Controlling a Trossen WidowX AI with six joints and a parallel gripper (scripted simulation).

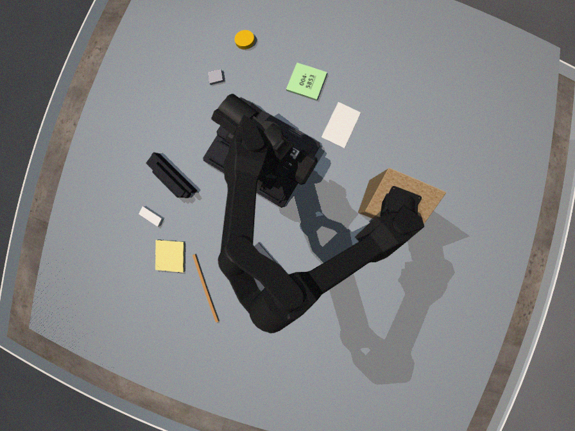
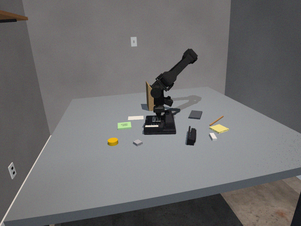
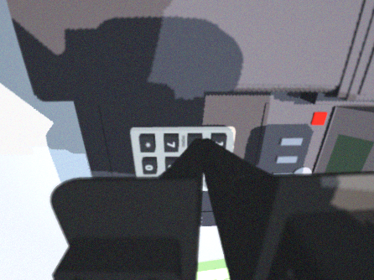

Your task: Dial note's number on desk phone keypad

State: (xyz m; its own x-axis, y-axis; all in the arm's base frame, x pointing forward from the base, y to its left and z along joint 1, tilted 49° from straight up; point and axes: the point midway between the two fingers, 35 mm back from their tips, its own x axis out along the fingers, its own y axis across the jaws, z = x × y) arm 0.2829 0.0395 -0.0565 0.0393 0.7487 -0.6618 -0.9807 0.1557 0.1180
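Now: the black desk phone 4 cm below my hand and 4 cm ahead of it. Round my hand: white card 13 cm to the right, 12 cm behind, 7 cm below; handset 5 cm to the left, 4 cm ahead, 2 cm below; black stapler-like block 22 cm ahead, 12 cm to the left, 5 cm below.
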